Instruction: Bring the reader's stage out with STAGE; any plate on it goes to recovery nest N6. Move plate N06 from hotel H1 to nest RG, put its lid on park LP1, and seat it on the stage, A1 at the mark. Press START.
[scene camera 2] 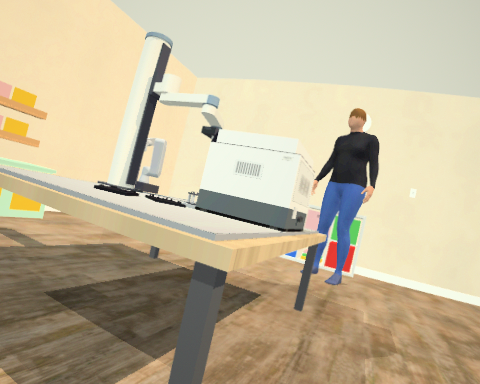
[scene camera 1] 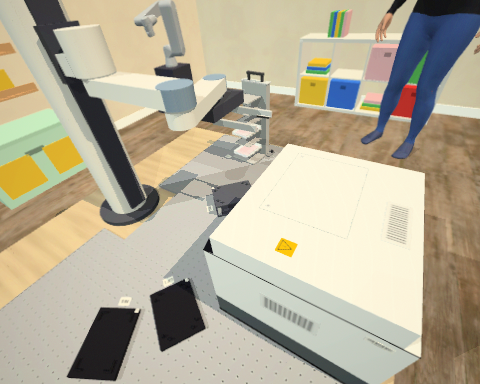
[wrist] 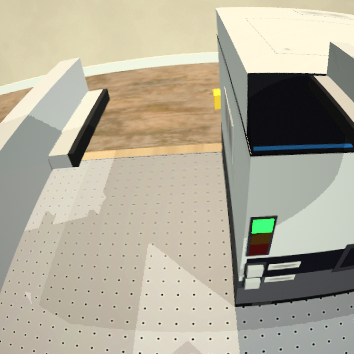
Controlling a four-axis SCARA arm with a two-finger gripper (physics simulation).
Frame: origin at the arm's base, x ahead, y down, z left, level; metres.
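Seen in the pictures: gripper, fingertip midpoint: (scene camera 1: 264, 121) (wrist: 208, 63); arm's base at its link origin: (scene camera 1: 131, 204).
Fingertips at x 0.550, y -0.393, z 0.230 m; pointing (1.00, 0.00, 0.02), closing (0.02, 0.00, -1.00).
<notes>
Pixels of each thing's top centre, then the offset from my fingertips to it.
- white reader at its top centre: (scene camera 1: 325, 200) (scene camera 2: 269, 146) dy +0.039, dx +0.250, dz -0.219 m
- dark nest at its top centre: (scene camera 1: 232, 190) dy +0.310, dx -0.131, dz -0.019 m
The white reader (scene camera 1: 320, 200) (scene camera 2: 248, 185) (wrist: 295, 190) shows no stage out in front in the wrist view. Its lit green lamp (wrist: 263, 226) is above two small white buttons (wrist: 254, 270) (wrist: 252, 283); their labels are too small to read. My gripper (scene camera 1: 246, 118) (wrist: 208, 64) is raised near the reader, its fingers apart with nothing between them. Grey hotel (scene camera 1: 265, 127) stands behind, with two pinkish plates (scene camera 1: 247, 150) (scene camera 1: 243, 133) visible on its shelves. Two black nests (scene camera 1: 177, 315) (scene camera 1: 105, 345) lie left of the reader, and a dark nest (scene camera 1: 232, 195) lies beside its far left side. Plate numbers cannot be read.
My arm's column (scene camera 1: 107, 150) (scene camera 2: 132, 120) stands on the left. A second robot arm (scene camera 1: 172, 30) is on a black pedestal behind. A person (scene camera 1: 422, 65) (scene camera 2: 355, 165) stands beyond the reader, near a white shelf unit (scene camera 1: 345, 37).
</notes>
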